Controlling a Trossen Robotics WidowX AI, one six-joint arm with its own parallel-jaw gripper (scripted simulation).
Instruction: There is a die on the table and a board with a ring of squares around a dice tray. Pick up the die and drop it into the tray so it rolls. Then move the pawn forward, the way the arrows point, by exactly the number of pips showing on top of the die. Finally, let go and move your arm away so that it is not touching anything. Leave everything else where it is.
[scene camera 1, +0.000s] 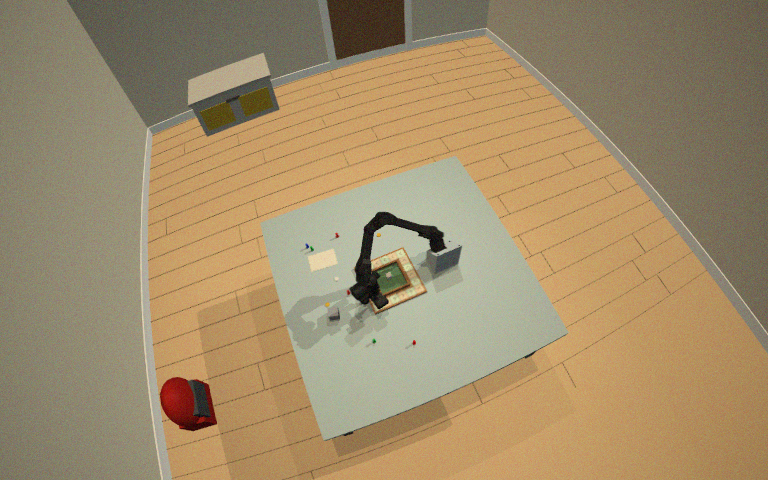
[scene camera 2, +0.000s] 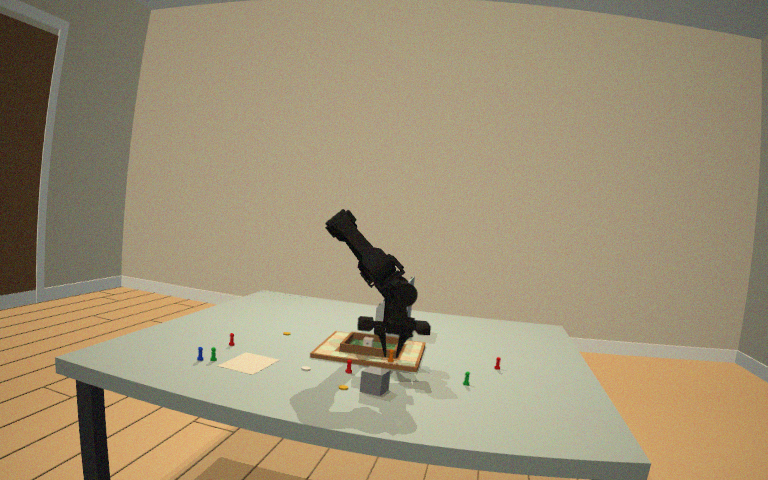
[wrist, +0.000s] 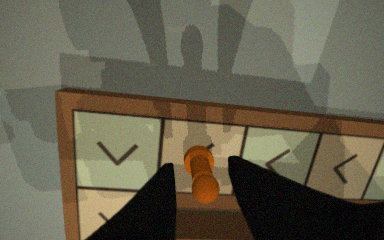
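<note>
Scene camera 2 shows my gripper (scene camera 2: 390, 357) and a paper card (scene camera 2: 248, 363). The wrist view shows my gripper too (wrist: 201, 167), along with an orange pawn (wrist: 198, 160), while the paper card is out of frame in the wrist view. Scene camera 1 does not show the orange pawn, which is hidden by my gripper.
</note>
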